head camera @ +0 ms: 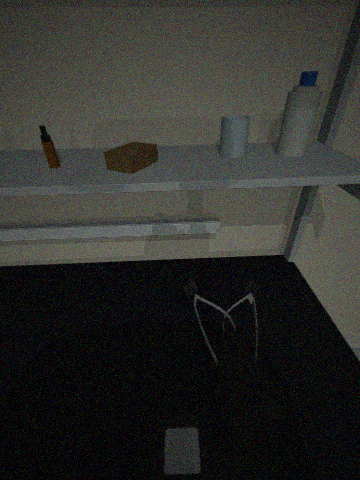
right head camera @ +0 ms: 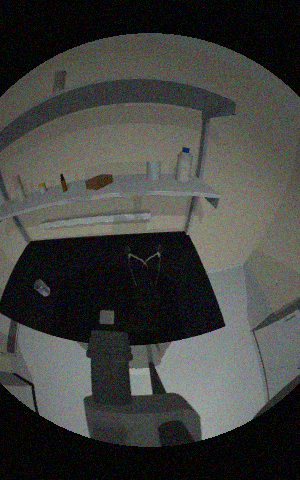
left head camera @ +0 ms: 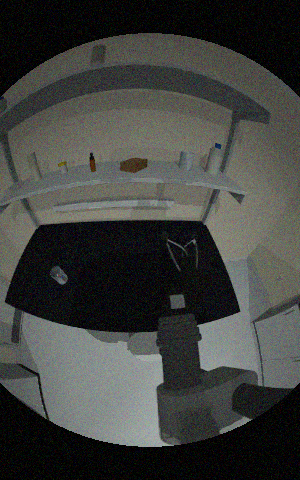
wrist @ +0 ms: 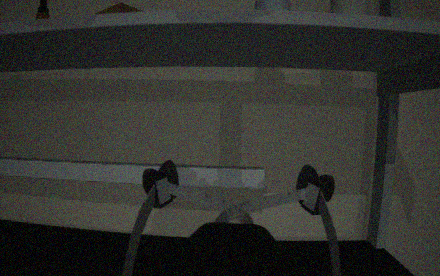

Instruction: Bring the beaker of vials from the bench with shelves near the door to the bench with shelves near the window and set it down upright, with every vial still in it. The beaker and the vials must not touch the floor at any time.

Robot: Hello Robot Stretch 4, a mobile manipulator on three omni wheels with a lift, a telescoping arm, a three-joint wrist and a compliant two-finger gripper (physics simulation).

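Observation:
The beaker (left head camera: 59, 275) (right head camera: 42, 288) is a small pale, clear-looking shape on the left part of the black bench top (head camera: 100, 360) (left head camera: 115, 280) (right head camera: 75, 265). The vials in it are too dim and small to tell apart. The beaker does not show in the head or wrist view. My gripper (head camera: 221, 287) (left head camera: 180, 238) (right head camera: 144, 250) (wrist: 237, 178) is open and empty, its two fingertips wide apart. It is over the right part of the bench, well to the right of the beaker, and points at the back wall.
A shelf (head camera: 190, 186) (left head camera: 100, 184) (wrist: 200, 47) runs above the back of the bench, with an amber bottle (head camera: 50, 152), a brown block (head camera: 131, 157), a pale cylinder (head camera: 234, 136) and a blue-capped bottle (head camera: 299, 120). A cabinet (left head camera: 280, 340) (right head camera: 280, 350) stands at the right.

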